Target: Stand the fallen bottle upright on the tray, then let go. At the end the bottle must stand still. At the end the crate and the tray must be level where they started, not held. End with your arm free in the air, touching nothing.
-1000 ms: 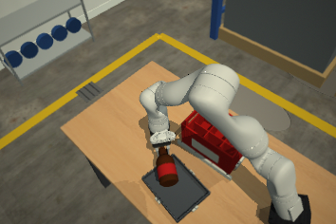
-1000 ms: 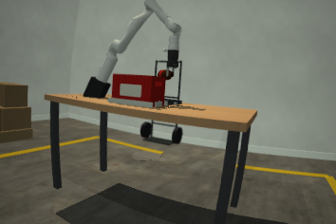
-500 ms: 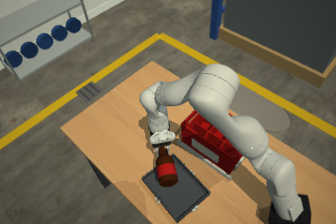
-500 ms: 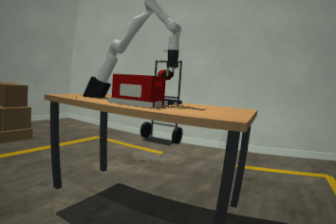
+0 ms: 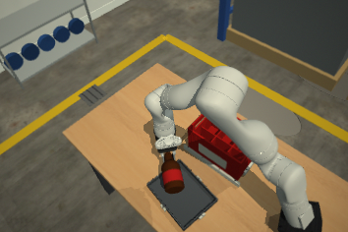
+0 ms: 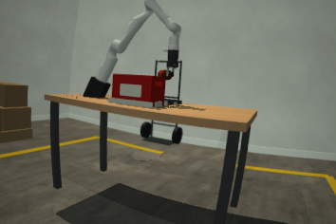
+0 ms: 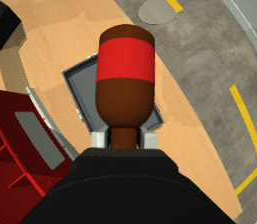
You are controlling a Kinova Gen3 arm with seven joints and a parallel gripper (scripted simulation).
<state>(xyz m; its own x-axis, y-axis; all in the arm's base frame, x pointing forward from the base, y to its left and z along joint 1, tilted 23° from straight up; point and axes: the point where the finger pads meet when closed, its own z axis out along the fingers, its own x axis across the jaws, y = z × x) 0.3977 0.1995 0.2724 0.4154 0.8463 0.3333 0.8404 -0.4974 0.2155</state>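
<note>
Right now the bottle is 40 mm behind my hand, 20 mm to the left of it and 10 mm below it. Also, from my hand: tray 70 mm behind, 190 mm below; then red crate 30 mm behind, 280 mm to the right, 120 mm below.
</note>
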